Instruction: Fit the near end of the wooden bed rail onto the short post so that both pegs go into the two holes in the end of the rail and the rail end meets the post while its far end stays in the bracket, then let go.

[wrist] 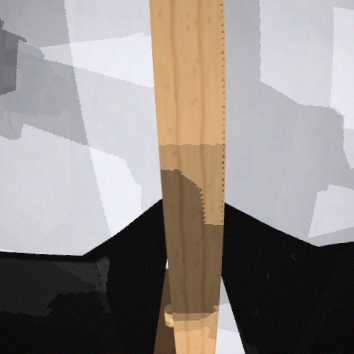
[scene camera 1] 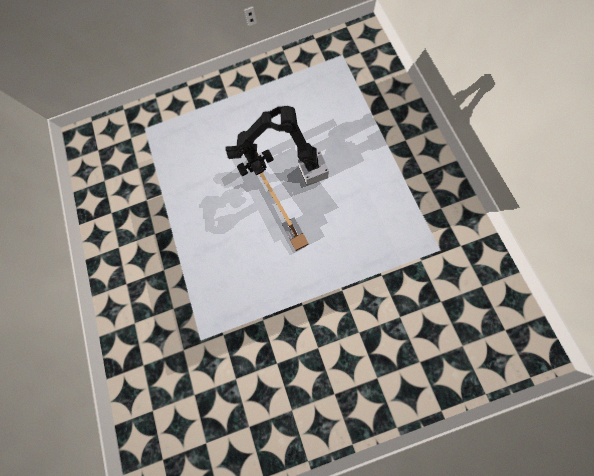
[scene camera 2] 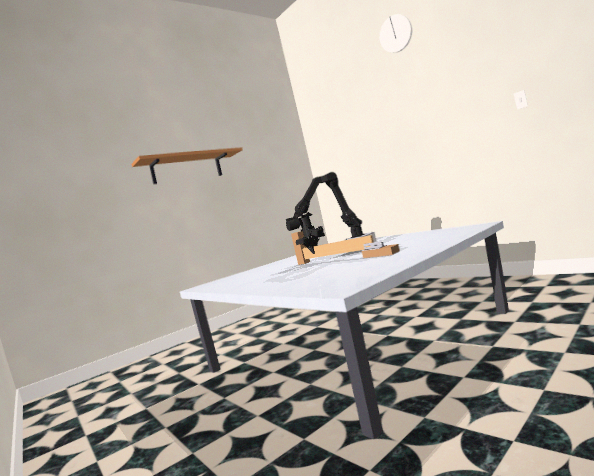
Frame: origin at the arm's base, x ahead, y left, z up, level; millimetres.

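Where they show: gripper, fingertip midpoint: (wrist: 187, 206) (scene camera 2: 315, 253); arm's base, link origin: (scene camera 1: 311, 164) (scene camera 2: 357, 236).
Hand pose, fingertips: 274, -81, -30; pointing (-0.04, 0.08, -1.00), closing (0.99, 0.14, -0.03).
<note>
Each offset is from my fingertips to the centre of the thing, as dx, dy, dz. "spot": to the spot under its first point. Level surfaces: height alone.
The wooden bed rail {-25, +144, +12} (scene camera 1: 277, 202) (scene camera 2: 340, 246) (wrist: 189, 105) runs across the white table {dz -50} (scene camera 1: 215, 283) (scene camera 2: 352, 283). Its far end rests in the grey bracket {spot: -65, +364, +6} (scene camera 1: 292, 229) (scene camera 2: 374, 245) on a wooden base block {-66, +393, -32} (scene camera 1: 299, 242) (scene camera 2: 385, 250). My gripper (scene camera 1: 254, 166) (scene camera 2: 308, 242) (wrist: 187, 206) is shut on the rail near its near end, one black finger on each side. The short post {spot: +28, -99, +35} (scene camera 2: 298, 249) (wrist: 162, 316) stands upright right at that end; in the top view the gripper hides it. In the wrist view a pale peg {spot: -2, -70, +5} (wrist: 168, 313) shows at the rail's left edge, over the post. I cannot tell whether the rail end touches the post.
The arm's grey base (scene camera 1: 311, 174) (scene camera 2: 366, 236) stands on the table just behind the bracket. A wooden wall shelf (scene camera 2: 186, 156) and a clock (scene camera 2: 395, 32) hang on the walls, far from the table. The floor is tiled.
</note>
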